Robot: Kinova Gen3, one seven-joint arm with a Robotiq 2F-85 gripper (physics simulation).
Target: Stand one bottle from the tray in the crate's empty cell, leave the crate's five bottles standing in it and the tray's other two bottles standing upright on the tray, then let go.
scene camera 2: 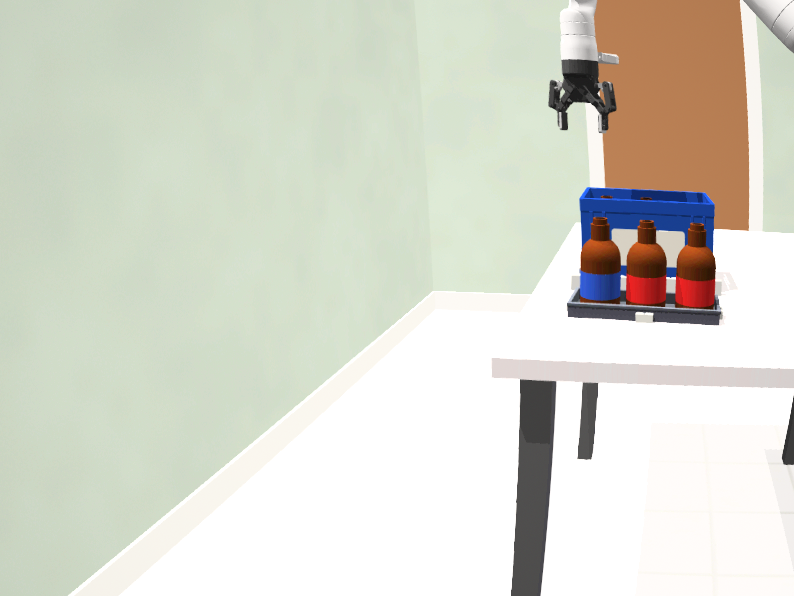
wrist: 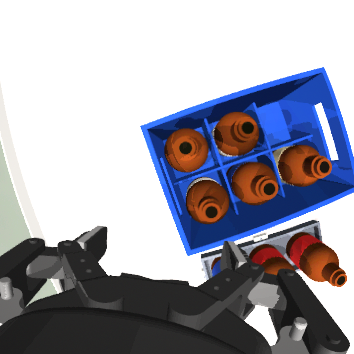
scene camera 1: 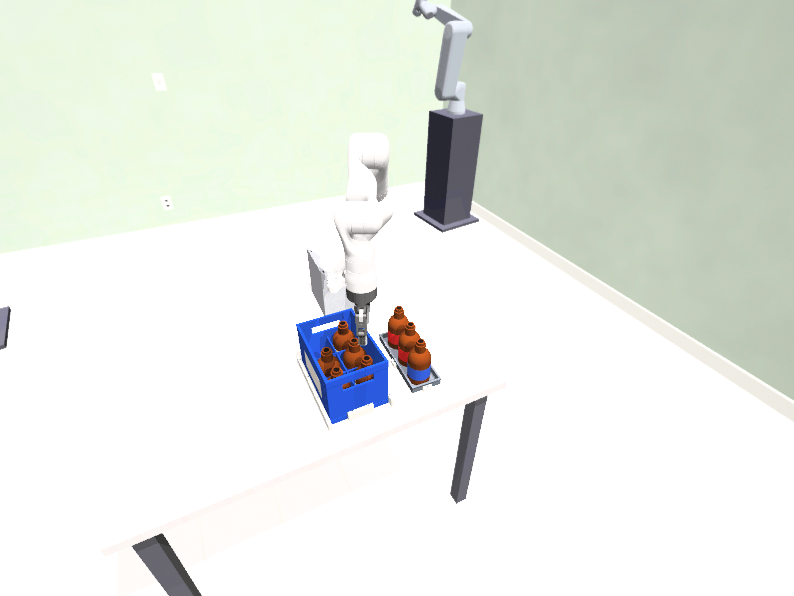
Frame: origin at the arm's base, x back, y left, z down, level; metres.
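Where they show: gripper, fingertip midpoint: (scene camera 2: 583, 131) (wrist: 163, 246) (scene camera 1: 363, 332).
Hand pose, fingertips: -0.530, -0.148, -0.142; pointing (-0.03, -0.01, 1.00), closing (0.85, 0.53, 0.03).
Each offset is from my fingertips to the top centre of the thing, as dx, dy, dz. "*": to the spot under its first point.
The blue crate {+0.131, -0.010, +0.126} (scene camera 1: 359, 396) (scene camera 2: 622, 221) (wrist: 240, 232) holds five brown bottles standing in cells. Its empty cell {* +0.265, -0.037, +0.278} (wrist: 287, 119) is in the row away from the tray, at the slotted end wall. The grey tray (scene camera 1: 415, 387) (scene camera 2: 602, 313) bears three upright bottles: a blue-labelled one {+0.019, +0.205, +0.141} (scene camera 1: 420, 359) (scene camera 2: 600, 256) at one end, a red-labelled one {+0.102, +0.225, +0.141} (scene camera 1: 409, 336) (scene camera 2: 646, 256) in the middle and another red-labelled one {+0.192, +0.241, +0.141} (scene camera 1: 397, 323) (scene camera 2: 695, 261) (wrist: 315, 257) at the other end. My gripper (scene camera 1: 363, 341) (scene camera 2: 582, 130) (wrist: 163, 246) is open and empty, pointing down, well above crate and tray height. Its finger partly hides the tray in the wrist view.
The crate and tray stand side by side on the white table (scene camera 2: 641, 372), near its edge. The crate's walls rise around its bottles, with thin dividers between cells. A second arm (scene camera 1: 450, 60) stands on a dark pedestal (scene camera 1: 452, 166) in the background.
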